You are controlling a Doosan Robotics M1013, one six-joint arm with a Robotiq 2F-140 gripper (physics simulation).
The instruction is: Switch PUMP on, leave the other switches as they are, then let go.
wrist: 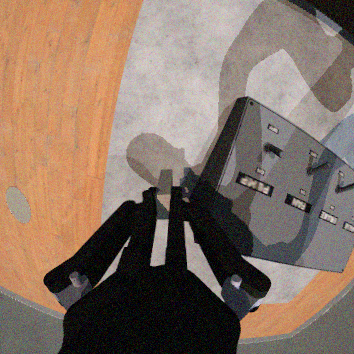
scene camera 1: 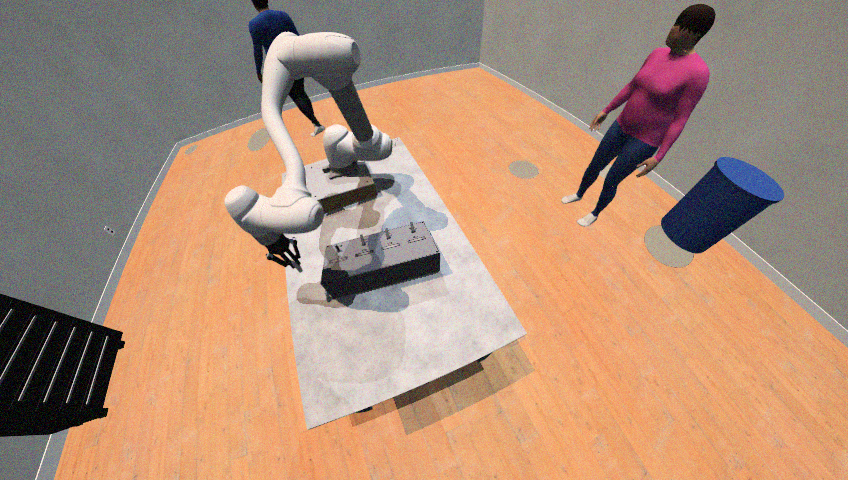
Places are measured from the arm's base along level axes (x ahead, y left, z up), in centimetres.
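Where they show: gripper, between the fingertips: [wrist: 166, 179] [scene camera 1: 300, 269]; arm's base, origin of its link: [scene camera 1: 344, 168].
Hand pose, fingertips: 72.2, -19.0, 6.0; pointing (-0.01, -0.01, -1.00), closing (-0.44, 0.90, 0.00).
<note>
Each offset is from my fingertips to the centre of the thing, as dx, dy, dz. Level surfaces: height alone.
The grey switch box {-4.7, +33.4, -9.8} [scene camera 1: 386, 255] [wrist: 280, 225] stands on the table. Its PUMP switch {-10.8, +15.0, -4.4} [scene camera 1: 339, 247] [wrist: 273, 149], at the left end, has a short dark lever. It leans differently from the others and looks tipped toward its ON side. The FAN switch {-12.8, +26.9, -4.9} [scene camera 1: 363, 239] [wrist: 318, 167] and the BRAKE switch {-13.4, +38.9, -4.9} [scene camera 1: 387, 233] [wrist: 346, 187] lean alike, toward their OFF side. A fourth switch {-14.0, +50.9, -4.9} [scene camera 1: 412, 227] stands at the right end. My gripper [scene camera 1: 297, 266] [wrist: 166, 179] is shut and empty, left of the box, apart from the PUMP lever and above the table's left edge.
The pale table {dz -15.6} [scene camera 1: 357, 356] [wrist: 170, 65] bears a second box [scene camera 1: 349, 198] near the arm's base. A person in blue [scene camera 1: 270, 26] stands behind the arm. A person in pink [scene camera 1: 669, 95] and a blue barrel [scene camera 1: 720, 205] are at the right. A black slatted object [scene camera 1: 53, 362] is at the left.
</note>
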